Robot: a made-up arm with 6 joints.
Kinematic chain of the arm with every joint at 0, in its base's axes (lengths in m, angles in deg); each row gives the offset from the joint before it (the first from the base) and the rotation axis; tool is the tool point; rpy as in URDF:
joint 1: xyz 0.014 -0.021 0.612 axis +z
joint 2: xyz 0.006 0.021 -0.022 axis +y
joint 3: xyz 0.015 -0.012 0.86 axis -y
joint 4: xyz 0.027 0.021 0 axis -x
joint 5: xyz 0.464 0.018 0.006 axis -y
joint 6: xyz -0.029 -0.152 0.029 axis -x
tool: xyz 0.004 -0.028 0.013 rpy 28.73 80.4 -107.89
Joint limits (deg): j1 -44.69..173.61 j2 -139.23..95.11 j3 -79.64..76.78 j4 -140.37..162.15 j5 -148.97..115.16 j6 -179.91..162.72
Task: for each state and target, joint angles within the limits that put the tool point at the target. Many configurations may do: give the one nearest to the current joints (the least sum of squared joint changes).
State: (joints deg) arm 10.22 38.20 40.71 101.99 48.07 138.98
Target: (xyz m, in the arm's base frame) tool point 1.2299 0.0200 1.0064
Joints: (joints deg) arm -0.93 59.82 46.81 100.52 48.04 140.82
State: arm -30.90 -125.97 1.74 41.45 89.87 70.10
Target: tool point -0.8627 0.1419 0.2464
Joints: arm -16.12 -139.15 -10.33 36.96 91.17 70.30
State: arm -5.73 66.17 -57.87 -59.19 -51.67 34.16
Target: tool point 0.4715 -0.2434 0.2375
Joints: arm -13.75 87.40 -37.83 -53.22 -52.59 35.33
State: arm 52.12 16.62 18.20 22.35 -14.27 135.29
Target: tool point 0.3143 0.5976 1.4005
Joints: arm 68.29 12.33 -0.78 20.95 -12.58 136.78
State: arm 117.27 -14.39 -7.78 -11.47 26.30 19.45
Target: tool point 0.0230 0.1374 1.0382
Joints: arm 129.87 -6.74 -60.41 -43.24 31.68 13.52
